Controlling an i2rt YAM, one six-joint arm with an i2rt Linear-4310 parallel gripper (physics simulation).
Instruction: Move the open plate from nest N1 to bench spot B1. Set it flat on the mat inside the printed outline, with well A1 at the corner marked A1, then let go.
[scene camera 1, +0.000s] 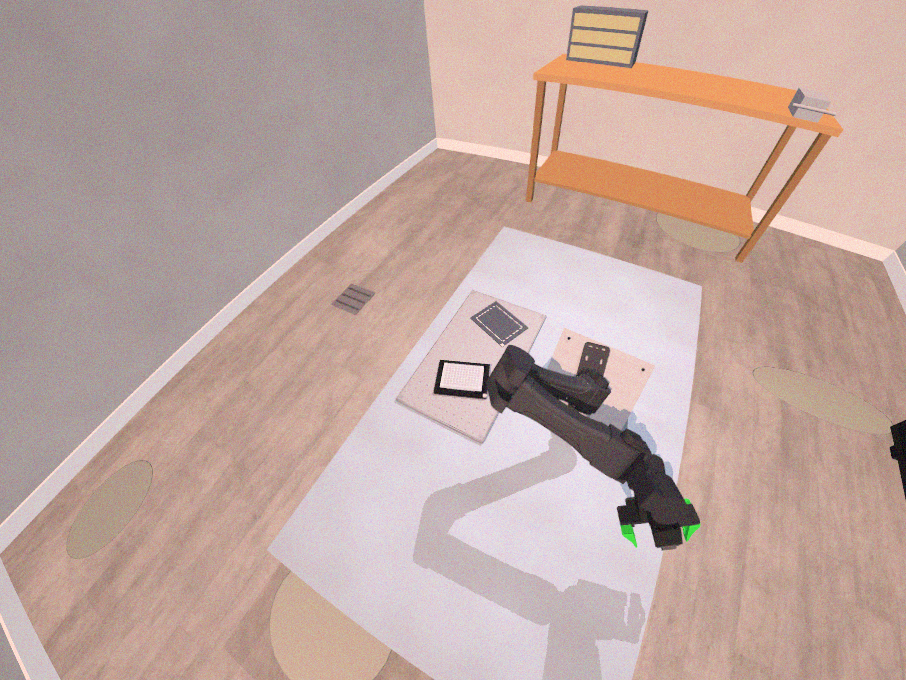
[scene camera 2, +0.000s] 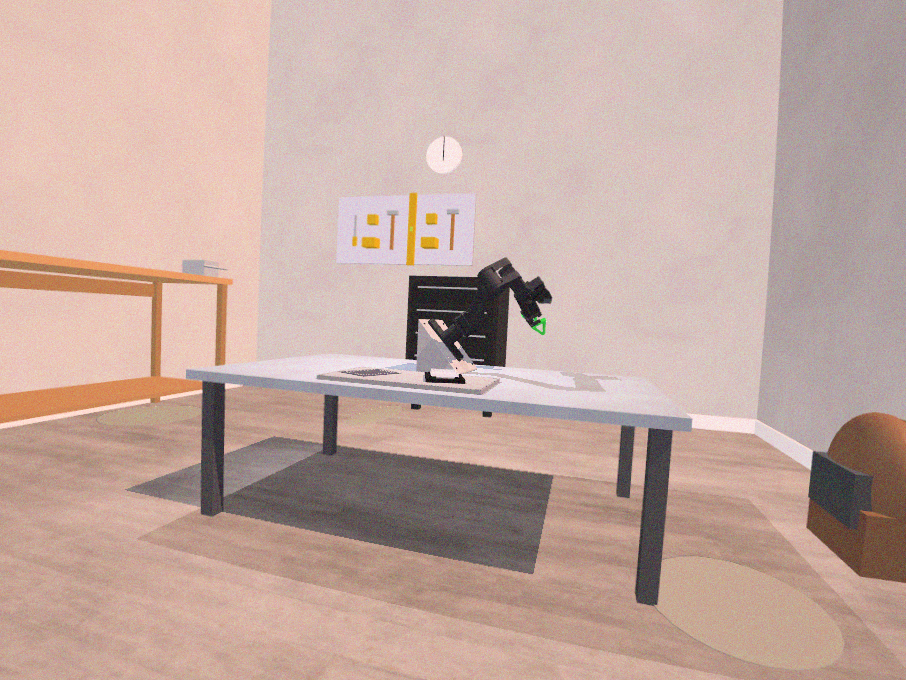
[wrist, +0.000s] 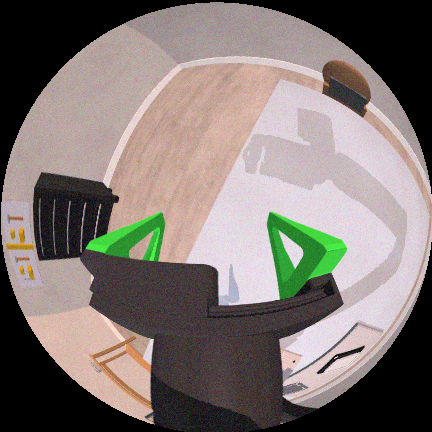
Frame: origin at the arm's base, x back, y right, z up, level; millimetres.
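Seen in the pictures: gripper, fingertip midpoint: (scene camera 2: 539, 329) (wrist: 215, 217); arm's base, origin of the base link: (scene camera 1: 588, 378) (scene camera 2: 445, 340).
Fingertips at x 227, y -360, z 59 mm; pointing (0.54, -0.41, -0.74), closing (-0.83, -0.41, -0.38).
Offsets run from my fingertips to a thing's top centre. "spot": to the spot under its first point. Level surfaces: height alone.
The white gridded plate {dx -579, dy +271, dz -141 mm} (scene camera 1: 462, 376) lies flat in its black nest (scene camera 1: 439, 379) (scene camera 2: 444, 379) on the pale board {spot: dx -685, dy +426, dz -167 mm} (scene camera 1: 453, 333) (wrist: 369, 334); the plate (wrist: 344, 360) also shows small at the lower right of the wrist view. The dark mat {dz -165 mm} (scene camera 1: 499, 322) (scene camera 2: 371, 372) with a dashed white outline lies on the same board, farther back, with nothing on it. Corner lettering is too small to read. My gripper (scene camera 1: 660, 542) (scene camera 2: 539, 330) (wrist: 215, 217) is open and empty, green fingers wide apart, high above the table's right edge, well away from plate and mat.
The arm rises from a tilted base mount (scene camera 1: 630, 375) (scene camera 2: 431, 351) beside the board, on the white table {dz -180 mm} (scene camera 1: 380, 497) (scene camera 2: 585, 406). In scene camera 1 its elbow reaches close to the nest's right side. An orange bench (scene camera 1: 658, 84) and a black drawer cabinet (scene camera 2: 424, 307) stand off the table.
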